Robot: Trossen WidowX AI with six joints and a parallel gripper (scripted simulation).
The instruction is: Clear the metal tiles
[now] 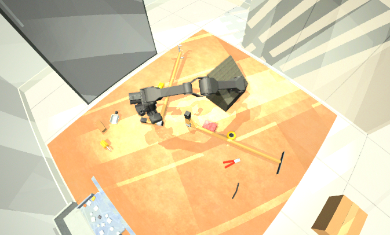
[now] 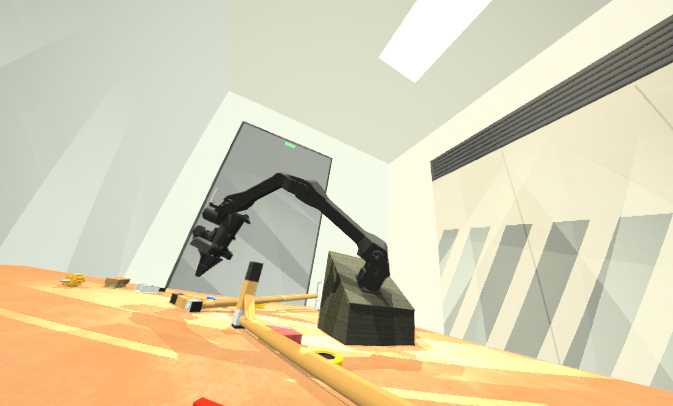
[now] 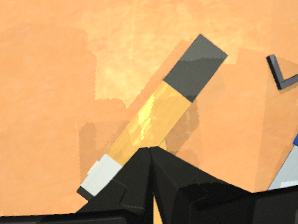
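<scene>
My gripper tip is now 28 cm past the yellow tape roll, 38 cm to the right of it and 8 cm above it. From my gripper tip the other things lie so: yellow screwdriver (32 cm ahead, 9 cm to the right, 7 cm below); then red block (23 cm behind, 25 cm to the left, 7 cm below); then long scraper (25 cm behind, 42 cm to the left, 2 cm below).
</scene>
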